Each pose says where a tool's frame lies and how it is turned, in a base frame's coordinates. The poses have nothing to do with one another.
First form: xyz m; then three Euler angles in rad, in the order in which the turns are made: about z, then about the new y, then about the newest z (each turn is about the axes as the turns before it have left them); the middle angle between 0 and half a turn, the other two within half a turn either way.
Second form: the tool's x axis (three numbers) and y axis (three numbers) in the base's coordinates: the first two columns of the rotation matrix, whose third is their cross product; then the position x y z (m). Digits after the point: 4 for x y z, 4 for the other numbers.
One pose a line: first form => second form
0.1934, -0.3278, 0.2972, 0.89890, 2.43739, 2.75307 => 0.1426, 0.7878, 0.5992, 0.9040, -0.3501, 0.2453, 0.1934, -0.3278, 0.2972
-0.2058, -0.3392, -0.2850, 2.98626, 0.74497, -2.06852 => 0.4827, 0.8138, 0.3237, -0.5643, 0.5716, -0.5957, -0.2058, -0.3392, -0.2850
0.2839, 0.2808, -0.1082, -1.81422, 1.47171, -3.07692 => -0.0389, 0.1114, 0.9930, -0.9700, 0.2343, -0.0643, 0.2839, 0.2808, -0.1082
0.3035, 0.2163, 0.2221, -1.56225, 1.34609, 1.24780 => 0.9489, -0.0626, -0.3094, 0.3156, 0.2140, 0.9244, 0.3035, 0.2163, 0.2221
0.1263, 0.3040, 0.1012, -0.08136, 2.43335, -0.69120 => -0.6351, -0.5878, -0.5012, -0.4199, 0.8073, -0.4147, 0.1263, 0.3040, 0.1012
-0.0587, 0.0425, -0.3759, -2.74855, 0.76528, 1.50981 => 0.3417, -0.9389, -0.0422, 0.6883, 0.2194, 0.6915, -0.0587, 0.0425, -0.3759
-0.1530, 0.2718, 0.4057, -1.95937, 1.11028, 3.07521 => 0.2294, 0.3852, 0.8939, -0.9122, 0.4053, 0.0594, -0.1530, 0.2718, 0.4057
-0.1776, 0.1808, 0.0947, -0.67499, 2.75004, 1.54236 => 0.6041, 0.7968, -0.0109, 0.7391, -0.5552, 0.3815, -0.1776, 0.1808, 0.0947
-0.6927, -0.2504, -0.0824, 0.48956, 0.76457, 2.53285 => -0.7914, 0.2263, 0.5679, 0.0216, -0.9181, 0.3958, -0.6927, -0.2504, -0.0824
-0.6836, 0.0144, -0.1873, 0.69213, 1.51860, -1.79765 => 0.6128, -0.7577, 0.2246, 0.1827, -0.1407, -0.9731, -0.6836, 0.0144, -0.1873
